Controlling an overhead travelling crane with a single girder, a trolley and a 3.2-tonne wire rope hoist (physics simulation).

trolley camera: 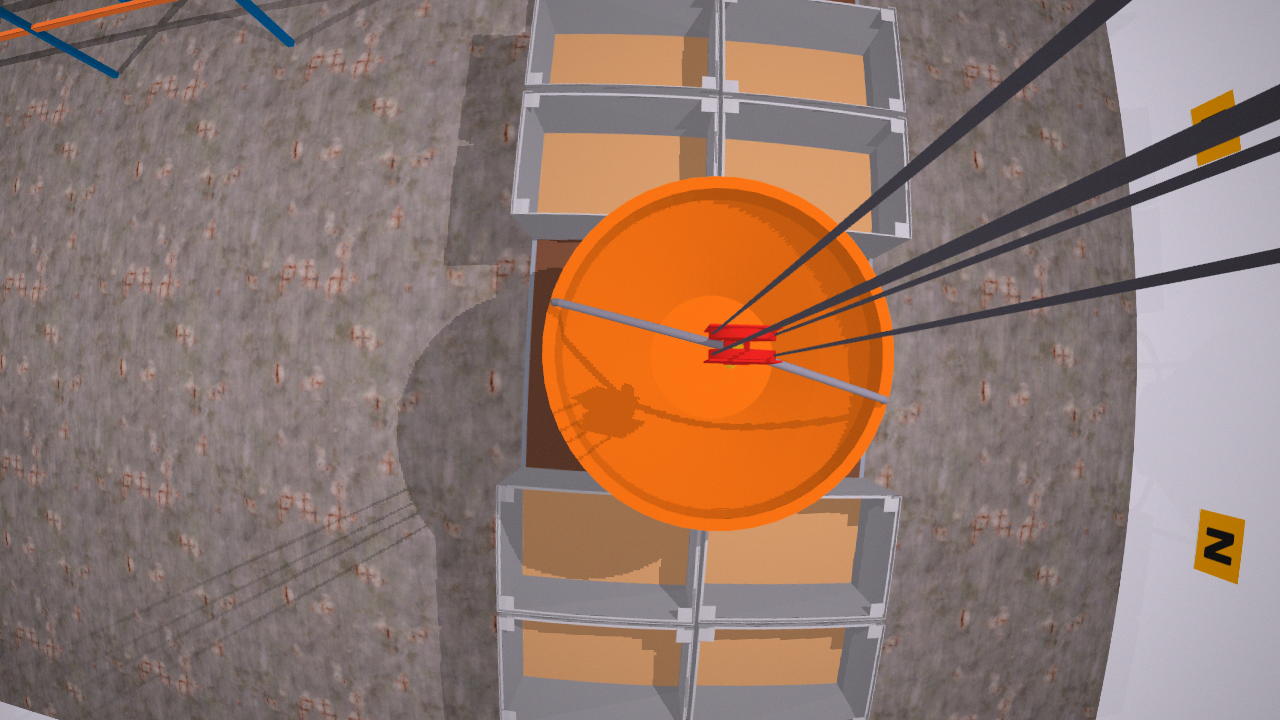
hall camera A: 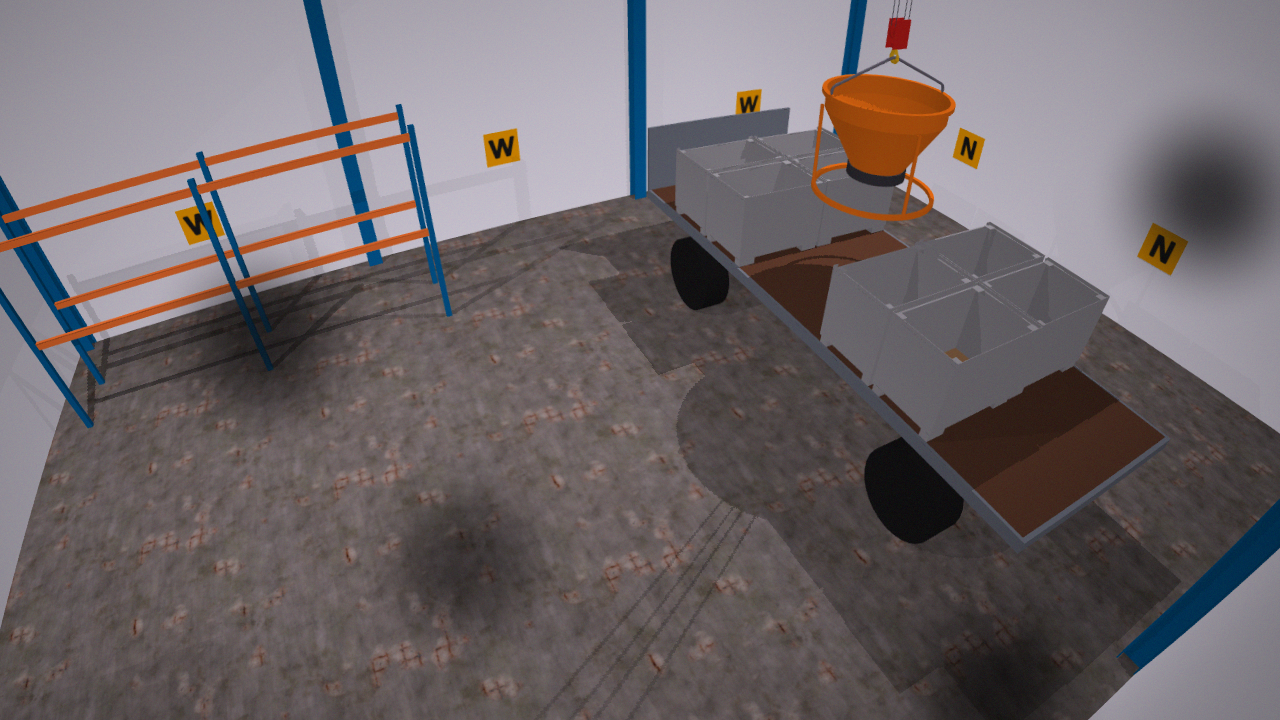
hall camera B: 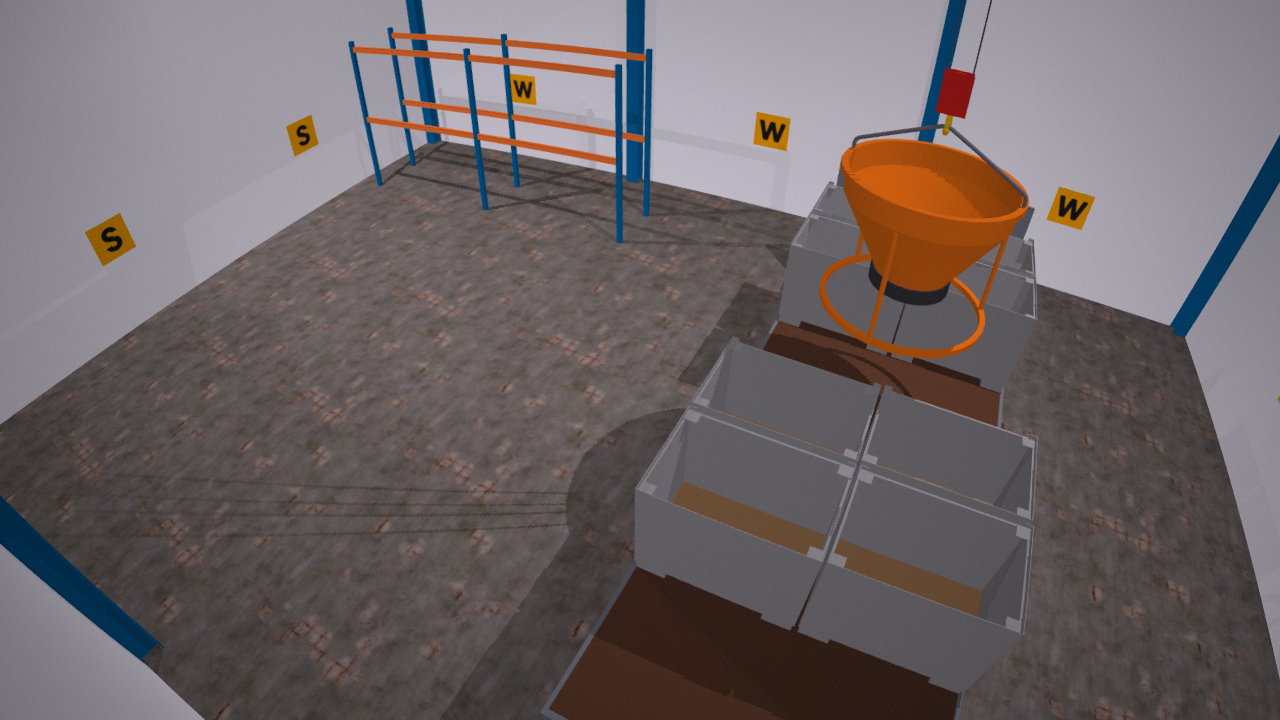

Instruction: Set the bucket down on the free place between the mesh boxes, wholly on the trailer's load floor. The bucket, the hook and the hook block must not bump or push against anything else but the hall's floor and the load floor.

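Observation:
The orange bucket (hall camera A: 886,134) (hall camera B: 930,205) (trolley camera: 671,277) hangs upright by its grey bail from my hook (hall camera A: 894,56) (hall camera B: 947,126), under the red hook block (hall camera A: 897,33) (hall camera B: 955,93) (trolley camera: 741,357). The hook is mostly hidden in the trolley camera view. The bucket's foot ring hangs in the air above the trailer. Brown load floor (hall camera A: 778,286) (hall camera B: 975,398) (trolley camera: 547,447) shows between two groups of grey mesh boxes. In the trolley camera view the bucket's rim overlaps the edges of the far boxes (hall camera A: 778,223) (hall camera B: 805,282) (trolley camera: 613,116) and the near boxes (hall camera A: 984,376) (hall camera B: 742,537) (trolley camera: 554,600).
A rack with blue posts and orange beams (hall camera A: 304,152) (hall camera B: 546,53) (trolley camera: 89,17) stands by the W wall. A grey end board (hall camera A: 666,156) stands at the trailer's far end. Black wheels (hall camera A: 699,275) (hall camera A: 911,492) show along the trailer's side. Blue columns (hall camera A: 636,98) (hall camera B: 634,98) stand at the walls.

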